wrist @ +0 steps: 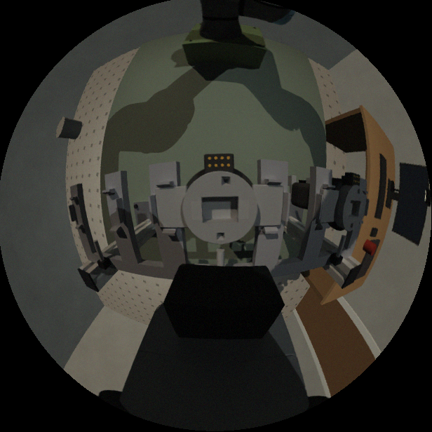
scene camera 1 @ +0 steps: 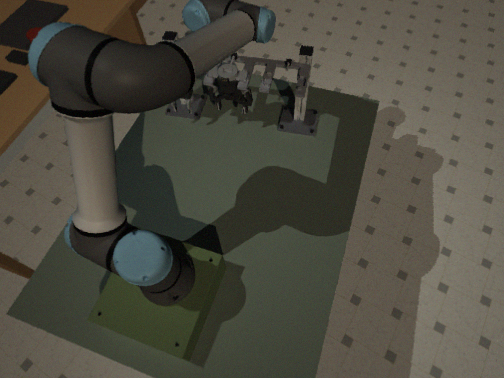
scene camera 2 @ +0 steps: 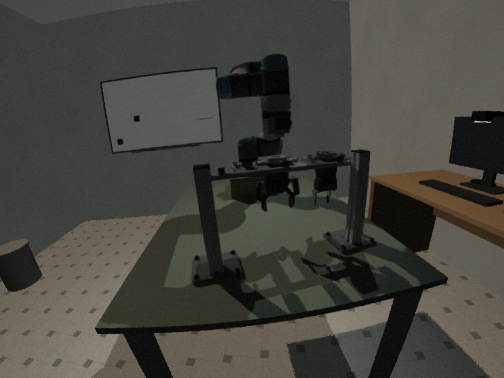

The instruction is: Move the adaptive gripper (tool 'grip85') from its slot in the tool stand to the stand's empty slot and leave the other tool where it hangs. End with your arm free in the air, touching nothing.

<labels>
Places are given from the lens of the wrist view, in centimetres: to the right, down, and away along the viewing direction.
parallel gripper (wrist: 343,206): 15, -1, 10
adaptive gripper (wrist: 219,204): 0, -1, 12
tool stand (wrist: 123,254): -12, 6, 15
The marked spots on the parallel gripper and the adaptive gripper are 15 cm apart.
</labels>
